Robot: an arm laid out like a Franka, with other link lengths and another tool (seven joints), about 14 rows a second.
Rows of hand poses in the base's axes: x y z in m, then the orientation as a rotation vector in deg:
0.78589 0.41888 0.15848 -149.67 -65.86 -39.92
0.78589 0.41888 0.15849 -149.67 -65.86 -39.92
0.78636 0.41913 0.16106 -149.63 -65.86 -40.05
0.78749 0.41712 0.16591 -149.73 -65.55 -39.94
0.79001 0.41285 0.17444 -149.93 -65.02 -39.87
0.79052 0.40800 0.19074 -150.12 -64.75 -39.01
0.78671 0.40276 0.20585 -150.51 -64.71 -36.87
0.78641 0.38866 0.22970 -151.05 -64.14 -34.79
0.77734 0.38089 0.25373 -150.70 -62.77 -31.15
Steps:
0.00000 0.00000 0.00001 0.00 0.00 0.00
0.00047 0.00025 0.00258 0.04 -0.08 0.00
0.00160 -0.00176 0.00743 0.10 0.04 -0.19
0.00412 -0.00603 0.01596 0.19 0.17 -0.54
0.00463 -0.01088 0.03226 0.11 0.78 -0.67
0.00082 -0.01612 0.04737 -0.35 2.19 -0.61
0.00052 -0.03022 0.07122 -0.70 3.63 -0.92
-0.00855 -0.03799 0.09525 -0.15 6.47 -1.07

